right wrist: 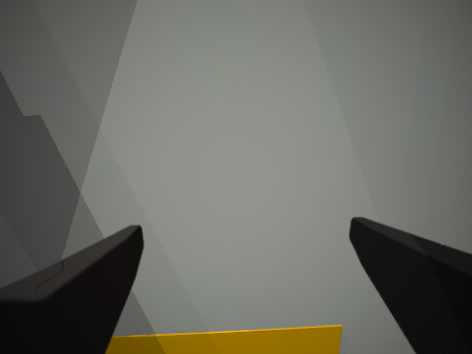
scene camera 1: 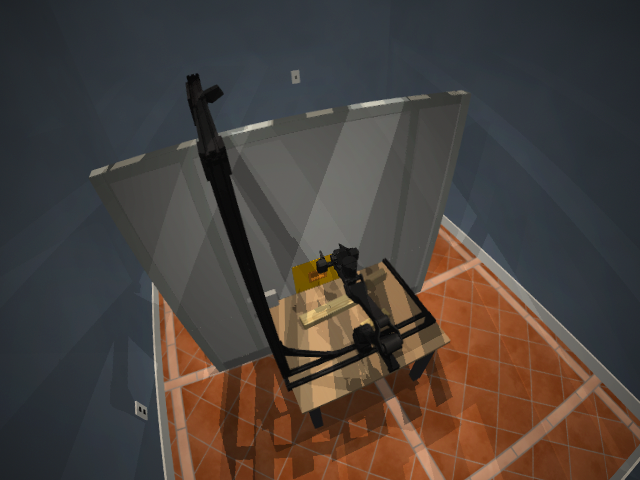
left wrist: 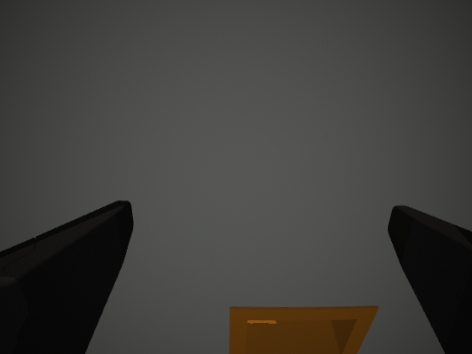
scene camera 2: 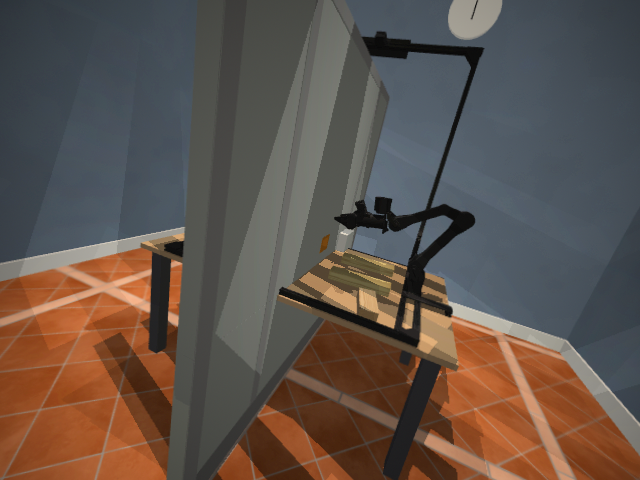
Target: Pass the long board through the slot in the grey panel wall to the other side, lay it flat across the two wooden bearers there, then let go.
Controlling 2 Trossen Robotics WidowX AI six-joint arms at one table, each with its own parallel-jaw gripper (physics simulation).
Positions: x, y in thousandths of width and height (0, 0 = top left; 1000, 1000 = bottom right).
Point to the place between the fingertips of my left gripper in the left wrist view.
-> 558, 612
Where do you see a slot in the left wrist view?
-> At 734, 911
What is my left gripper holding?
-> Nothing.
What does my right gripper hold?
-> Nothing.
